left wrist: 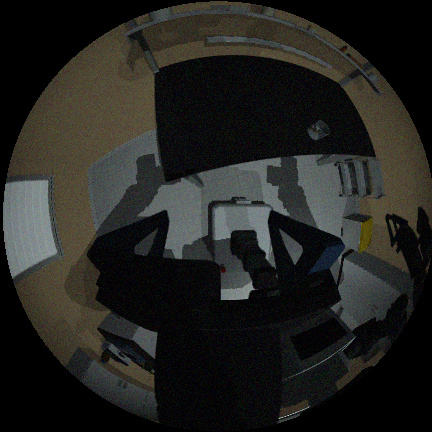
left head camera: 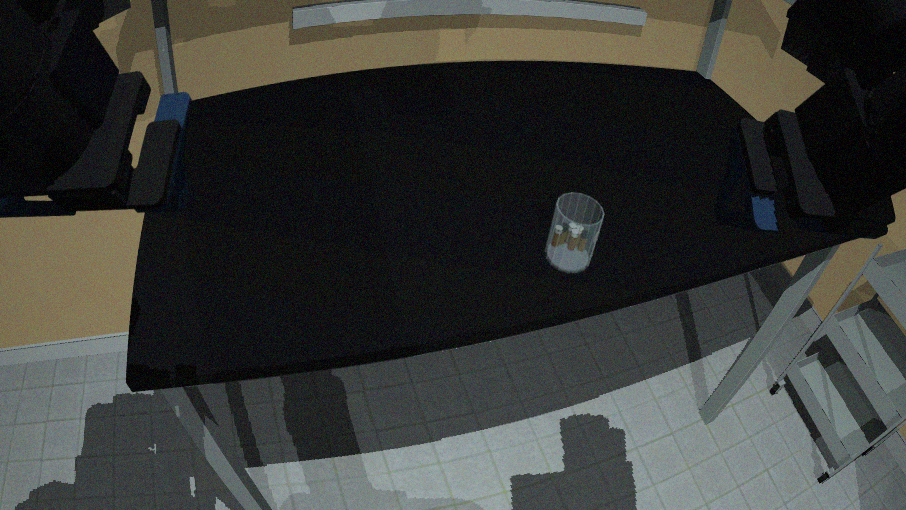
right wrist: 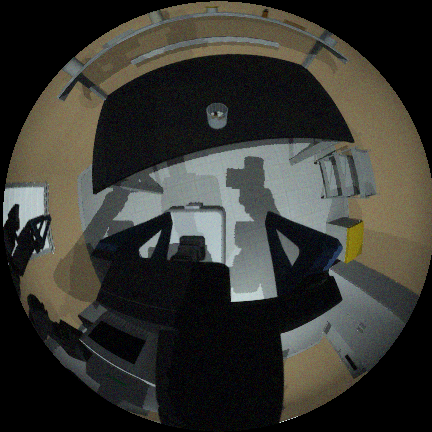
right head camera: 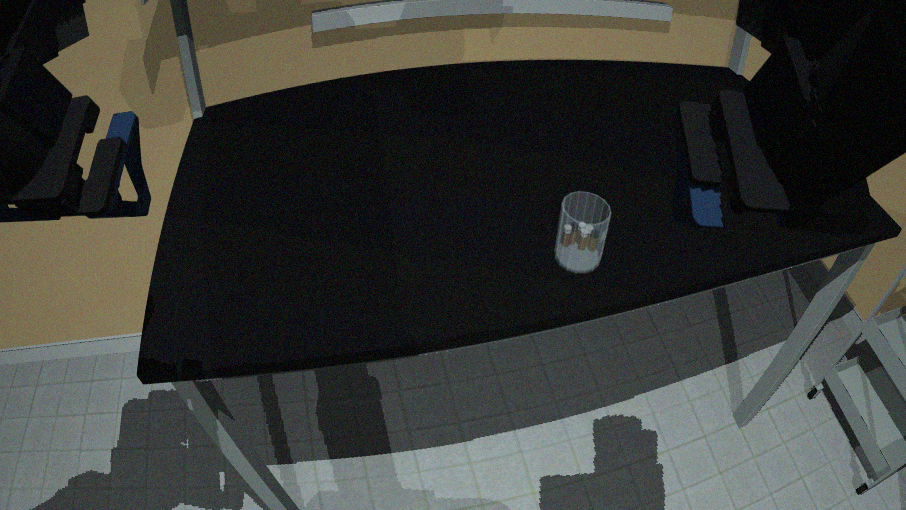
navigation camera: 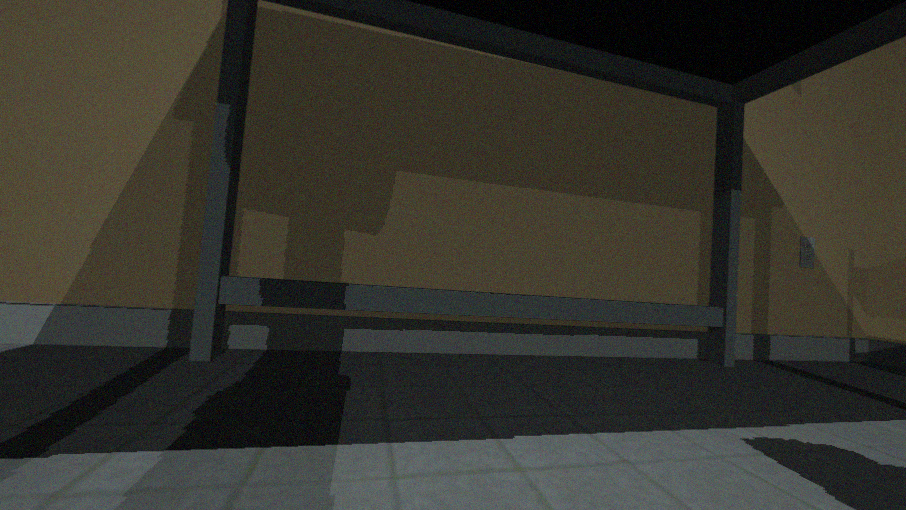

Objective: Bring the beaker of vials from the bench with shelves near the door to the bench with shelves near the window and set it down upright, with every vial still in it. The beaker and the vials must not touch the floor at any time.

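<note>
The clear beaker (left head camera: 575, 233) (right head camera: 582, 233) (left wrist: 318, 130) (right wrist: 217, 116) stands upright on the black bench top (left head camera: 317, 221) (right head camera: 329, 221) (left wrist: 225, 110) (right wrist: 150, 130), right of the middle and near the front edge in the head views. Several brown vials with white caps stand inside it; their exact number is hard to tell. My right gripper (left head camera: 757, 164) (right head camera: 703, 152) (right wrist: 218, 216) is open and empty, to the right of the beaker in the head views and apart from it. My left gripper (left head camera: 155, 158) (right head camera: 104, 171) (left wrist: 218, 215) is open and empty, far to the left of the beaker.
A grey step ladder (left head camera: 836, 380) (left wrist: 360, 177) (right wrist: 345, 175) stands on the floor beyond the bench's right end. A box with a yellow side (left wrist: 366, 234) (right wrist: 355, 241) stands near it. Shelf uprights rise at the bench's back. The bench's grey crossbar (navigation camera: 475, 304) runs low between its legs.
</note>
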